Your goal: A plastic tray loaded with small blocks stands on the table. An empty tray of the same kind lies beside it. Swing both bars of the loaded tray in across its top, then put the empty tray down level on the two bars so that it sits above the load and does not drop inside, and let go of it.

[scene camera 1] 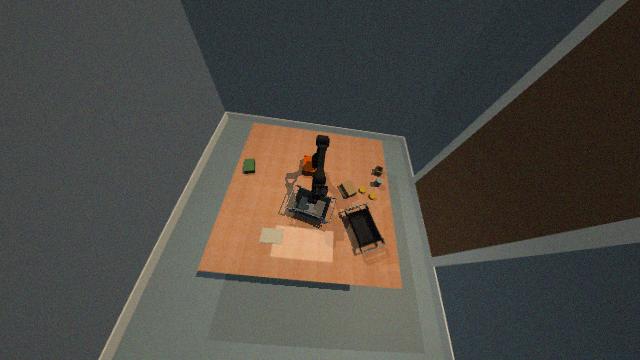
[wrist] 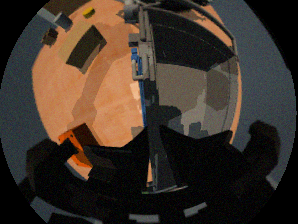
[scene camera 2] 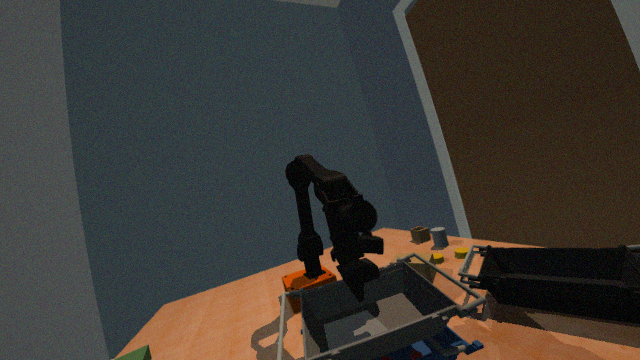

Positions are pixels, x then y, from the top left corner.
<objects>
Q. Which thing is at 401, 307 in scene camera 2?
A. A grey tray.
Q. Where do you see a grey tray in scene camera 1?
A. At 320, 209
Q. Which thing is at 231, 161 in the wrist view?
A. The gripper.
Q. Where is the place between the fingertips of the gripper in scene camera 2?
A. At 359, 299
</objects>
